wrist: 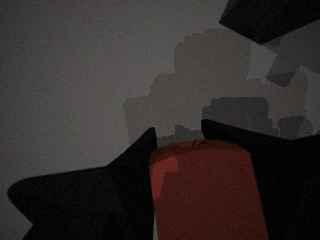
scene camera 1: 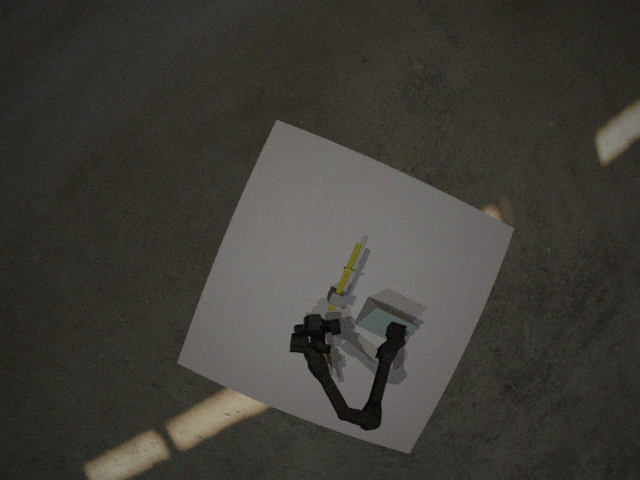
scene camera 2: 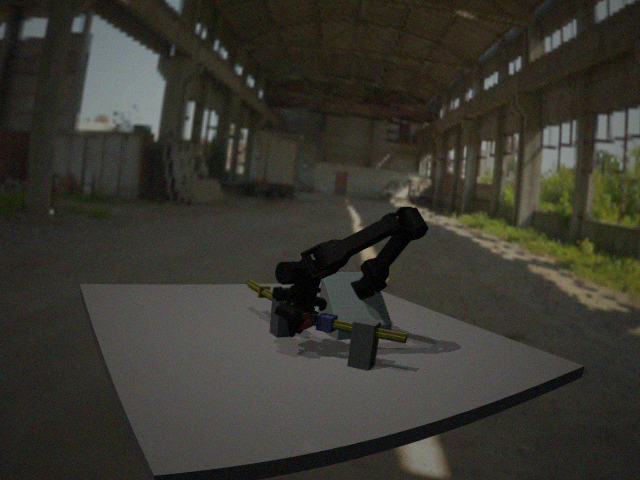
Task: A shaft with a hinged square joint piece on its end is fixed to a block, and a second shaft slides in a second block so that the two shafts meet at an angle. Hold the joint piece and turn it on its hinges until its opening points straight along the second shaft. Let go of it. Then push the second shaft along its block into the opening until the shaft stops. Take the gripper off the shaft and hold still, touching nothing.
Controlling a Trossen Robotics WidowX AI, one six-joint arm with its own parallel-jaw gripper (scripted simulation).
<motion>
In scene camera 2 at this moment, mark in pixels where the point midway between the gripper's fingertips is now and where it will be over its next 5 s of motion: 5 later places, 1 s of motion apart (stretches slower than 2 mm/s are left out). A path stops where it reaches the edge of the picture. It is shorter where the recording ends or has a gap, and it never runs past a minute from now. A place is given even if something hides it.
My gripper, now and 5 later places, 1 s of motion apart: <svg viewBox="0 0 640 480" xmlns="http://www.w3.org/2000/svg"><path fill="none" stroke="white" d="M294 335L298 328L297 296L294 287L292 294L292 322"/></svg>
</motion>
